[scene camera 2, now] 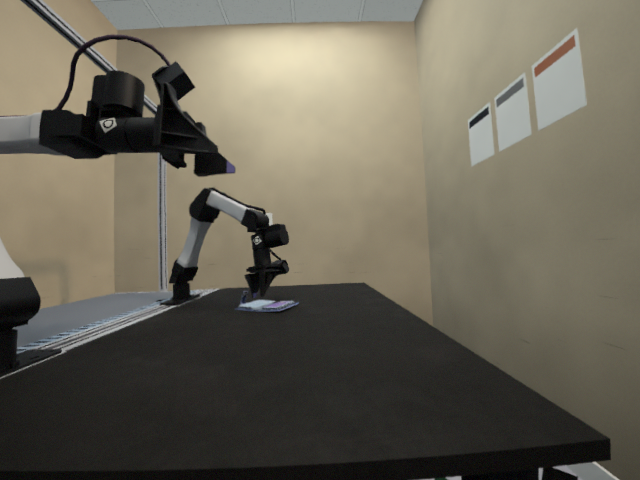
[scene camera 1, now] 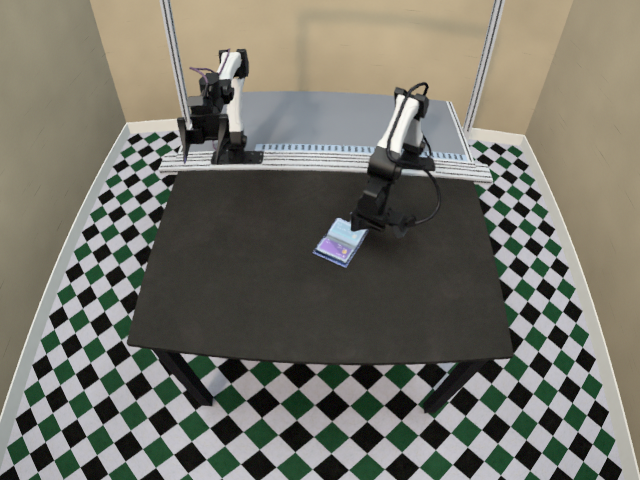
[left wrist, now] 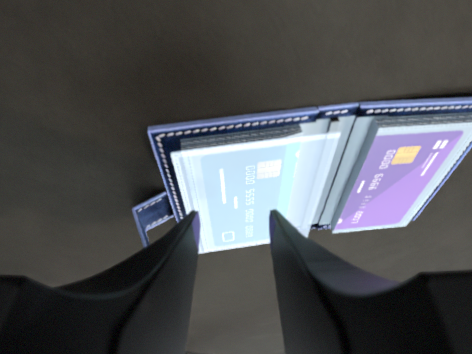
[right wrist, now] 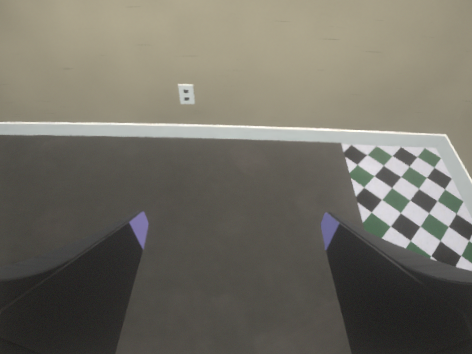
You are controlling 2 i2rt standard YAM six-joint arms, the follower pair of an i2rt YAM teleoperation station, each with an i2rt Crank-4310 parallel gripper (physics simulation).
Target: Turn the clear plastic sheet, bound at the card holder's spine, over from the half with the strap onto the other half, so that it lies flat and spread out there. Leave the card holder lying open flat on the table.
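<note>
The card holder [scene camera 1: 330, 259] [scene camera 2: 268, 310] [left wrist: 225, 123] lies open on the table. The clear sheet [scene camera 1: 345, 231] [left wrist: 235, 195] lies over the pale blue card on the half with the strap [left wrist: 152, 212], at the left in the left wrist view. It looks nearly flat, its outer edge slightly in from the cover's stitched border. The other half carries a purple card [scene camera 1: 336, 249] [left wrist: 395, 180]. My left gripper [left wrist: 234, 215] is open, its fingertips in line with the lower part of the sheet, nothing held. My right gripper [scene camera 1: 203, 155] [right wrist: 234, 216] is open, away from the card holder.
The dark table [scene camera 1: 289, 304] [scene camera 2: 330, 382] carries the card holder. An aluminium rail [scene camera 1: 310, 161] runs along the back edge between the arm bases. A wall [scene camera 2: 491, 258] stands beyond the table's long side in scene camera 2.
</note>
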